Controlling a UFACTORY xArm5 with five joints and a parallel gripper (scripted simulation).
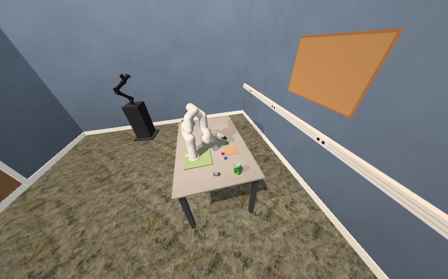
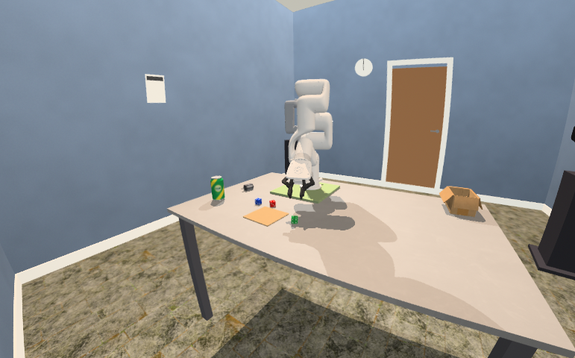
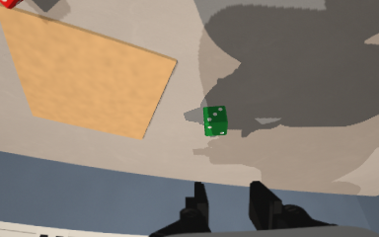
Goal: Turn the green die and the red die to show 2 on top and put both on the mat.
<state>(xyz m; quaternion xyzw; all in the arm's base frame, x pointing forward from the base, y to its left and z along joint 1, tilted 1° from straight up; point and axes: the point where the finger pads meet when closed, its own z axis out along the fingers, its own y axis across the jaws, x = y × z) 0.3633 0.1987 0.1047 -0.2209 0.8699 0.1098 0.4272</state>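
Now: hand 10 cm above the green die, 3 cm short of it and 1 cm to the right of it. The rest, counted from my hand: blue die (25 cm to the right, 10 cm below, 1 cm behind); then red die (18 cm to the right, 10 cm below, 4 cm behind); then mat (12 cm to the right, 11 cm below, 6 cm ahead).
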